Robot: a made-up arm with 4 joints.
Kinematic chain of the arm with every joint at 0, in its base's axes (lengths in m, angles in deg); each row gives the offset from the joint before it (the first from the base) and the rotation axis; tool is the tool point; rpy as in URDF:
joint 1: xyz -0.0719 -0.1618 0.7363 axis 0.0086 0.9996 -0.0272
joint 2: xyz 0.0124 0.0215 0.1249 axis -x
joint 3: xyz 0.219 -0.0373 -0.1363 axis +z
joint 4: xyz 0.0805 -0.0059 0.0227 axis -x
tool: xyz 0.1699 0.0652 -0.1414 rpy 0 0 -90
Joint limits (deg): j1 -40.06..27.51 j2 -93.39..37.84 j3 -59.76..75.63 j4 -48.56..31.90
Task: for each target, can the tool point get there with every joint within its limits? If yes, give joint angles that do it. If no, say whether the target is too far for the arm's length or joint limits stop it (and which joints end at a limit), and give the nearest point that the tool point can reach.
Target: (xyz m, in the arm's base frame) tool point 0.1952 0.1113 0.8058
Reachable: yes | joints -27.85 -2.56 55.16 -32.07
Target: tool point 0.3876 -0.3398 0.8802
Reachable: yes | joints -26.59 24.50 -16.13 21.24
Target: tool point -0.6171 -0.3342 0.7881
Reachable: no: joint limits stop it (at a limit: joint 1, joint 2, joint 3, joint 4) | nearest point -0.1970 0.0062 1.1207 | short by 0.635 m
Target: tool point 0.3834 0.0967 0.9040
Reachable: yes | joints -5.43 -64.79 5.50 -25.30
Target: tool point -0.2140 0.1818 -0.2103
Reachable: no: too far | nearest point 0.1186 -0.0309 0.3720 | short by 0.703 m
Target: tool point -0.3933 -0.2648 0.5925
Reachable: no: joint limits stop it (at a limit: joint 1, joint 2, joint 3) | nearest point -0.0004 -0.0713 0.5059 | short by 0.446 m
